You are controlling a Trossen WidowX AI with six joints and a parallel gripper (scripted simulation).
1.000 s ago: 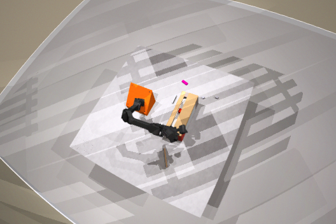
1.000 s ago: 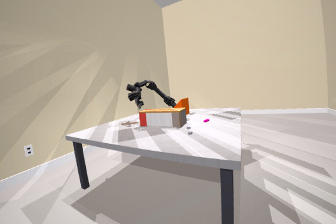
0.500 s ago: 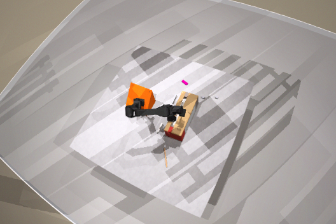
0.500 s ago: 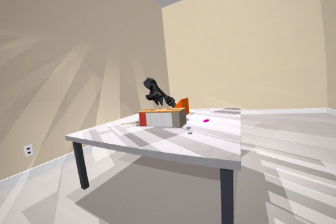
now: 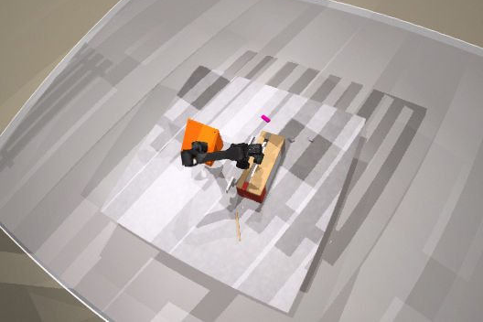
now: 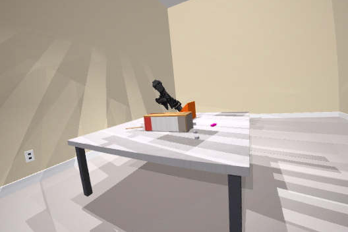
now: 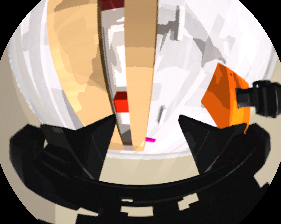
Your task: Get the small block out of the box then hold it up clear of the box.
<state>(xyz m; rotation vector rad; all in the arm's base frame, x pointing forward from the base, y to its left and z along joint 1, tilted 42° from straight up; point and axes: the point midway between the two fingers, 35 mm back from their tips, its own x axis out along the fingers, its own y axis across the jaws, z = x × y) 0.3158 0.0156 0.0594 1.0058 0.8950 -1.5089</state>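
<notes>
The tan box is 9 cm below my gripper tip and 3 cm ahead of it. From my gripper tip the other things lie so: red block: 7 cm below, 5 cm ahead, 3 cm to the left; then thin wooden stick: 37 cm to the right, 15 cm below, 4 cm ahead.
</notes>
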